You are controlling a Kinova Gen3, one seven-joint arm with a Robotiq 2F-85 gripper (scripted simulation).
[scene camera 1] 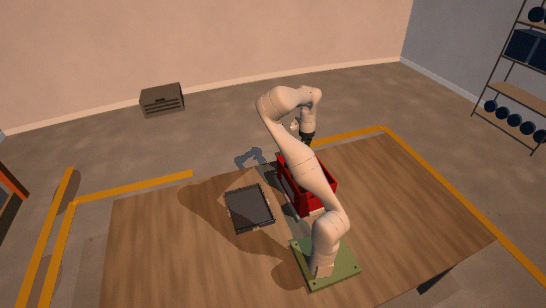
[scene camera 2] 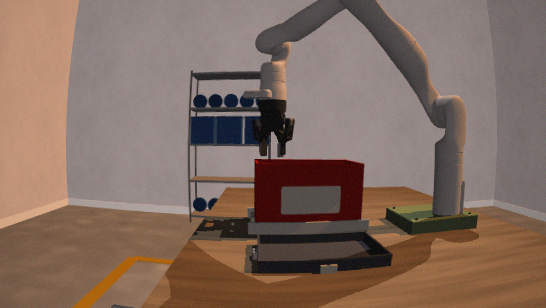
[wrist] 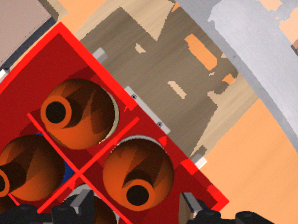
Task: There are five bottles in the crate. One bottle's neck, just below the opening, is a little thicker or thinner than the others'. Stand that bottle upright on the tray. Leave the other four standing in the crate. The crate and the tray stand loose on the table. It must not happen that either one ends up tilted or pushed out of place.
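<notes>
Gripper at (scene camera 2: 272, 156) and (wrist: 136, 205). Red crate at (scene camera 1: 303, 205) and (wrist: 52, 60). Dark tray at (scene camera 2: 280, 253) and (scene camera 1: 249, 208).
</notes>
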